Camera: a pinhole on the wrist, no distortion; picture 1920 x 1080 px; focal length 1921.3 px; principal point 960.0 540.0 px. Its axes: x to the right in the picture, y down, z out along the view. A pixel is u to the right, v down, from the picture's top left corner.
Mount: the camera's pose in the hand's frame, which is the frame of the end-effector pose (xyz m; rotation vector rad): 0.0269 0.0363 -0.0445 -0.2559 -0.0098 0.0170
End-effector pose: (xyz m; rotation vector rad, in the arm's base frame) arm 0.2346 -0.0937 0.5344 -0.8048 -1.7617 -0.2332
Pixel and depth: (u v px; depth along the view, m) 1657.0 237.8 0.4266
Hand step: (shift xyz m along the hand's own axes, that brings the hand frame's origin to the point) 0.1776 0.0821 0.3863
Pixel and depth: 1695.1 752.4 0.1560
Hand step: 0.0845 0.0935 0.1025
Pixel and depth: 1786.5 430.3 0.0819
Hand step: 0.0612 0.0531 0.0362
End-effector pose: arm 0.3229 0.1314 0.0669 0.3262 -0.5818 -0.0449
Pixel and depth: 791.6 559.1 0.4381
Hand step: -0.0168 0.1507 0.3779
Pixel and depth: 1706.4 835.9 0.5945
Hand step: 0.2493 0.2795 0.5092
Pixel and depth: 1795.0 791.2 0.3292
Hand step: 0.1654 0.1638 0.2641
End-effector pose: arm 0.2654 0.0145 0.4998 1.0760 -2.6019 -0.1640
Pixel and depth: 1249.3 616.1 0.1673
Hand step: 0.0500 0.0855 0.1159
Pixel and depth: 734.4 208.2 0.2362
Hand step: -0.0030 0.0561 0.1941
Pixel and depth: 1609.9 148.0 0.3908
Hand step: 0.1557 0.0604 0.3547
